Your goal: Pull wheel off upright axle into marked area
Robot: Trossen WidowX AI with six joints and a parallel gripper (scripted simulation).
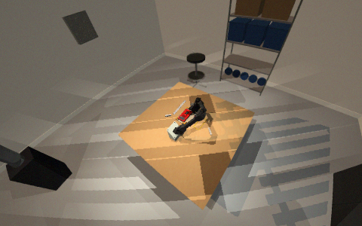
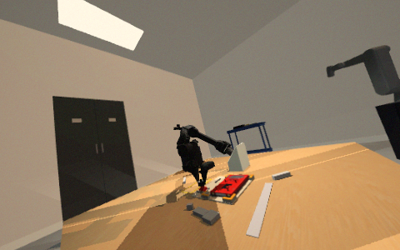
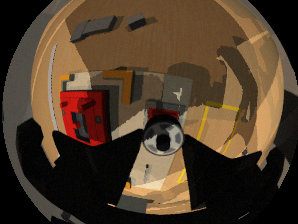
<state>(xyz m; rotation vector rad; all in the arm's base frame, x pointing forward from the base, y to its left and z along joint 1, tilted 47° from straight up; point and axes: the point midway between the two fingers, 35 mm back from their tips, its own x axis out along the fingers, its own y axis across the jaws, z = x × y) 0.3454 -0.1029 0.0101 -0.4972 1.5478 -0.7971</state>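
My gripper tip is 10 cm to the right of the pale grey plate, 4 cm past it and 3 cm above it. Also, from my gripper tip: long grey strip 29 cm to the left, 6 cm ahead, 4 cm below.
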